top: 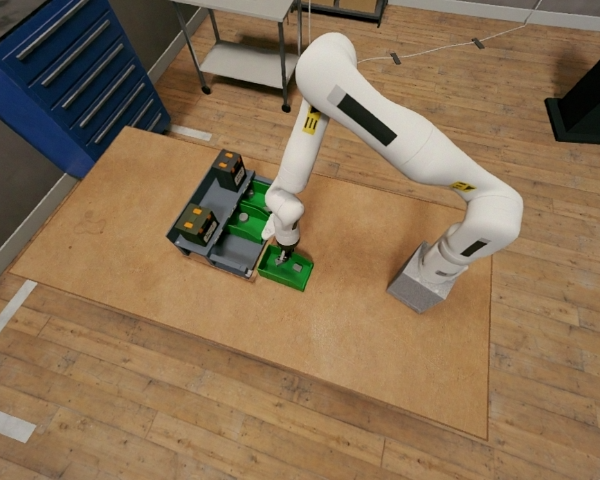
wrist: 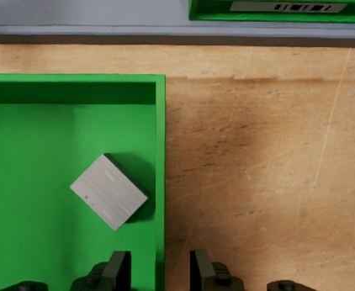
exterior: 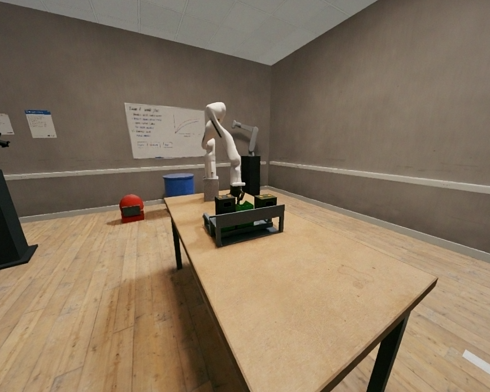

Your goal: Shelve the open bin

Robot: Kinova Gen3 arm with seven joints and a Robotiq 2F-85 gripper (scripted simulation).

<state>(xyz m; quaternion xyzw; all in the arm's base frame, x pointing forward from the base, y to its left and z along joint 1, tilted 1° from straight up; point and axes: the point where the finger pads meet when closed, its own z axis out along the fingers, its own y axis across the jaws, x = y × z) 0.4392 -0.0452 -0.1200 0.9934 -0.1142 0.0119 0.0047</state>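
Now: the grey part 4 cm ahead of my hand, 2 cm to the left of it and 6 cm below it. Round my hand: grey shelf (21 cm ahead, 12 cm to the right).
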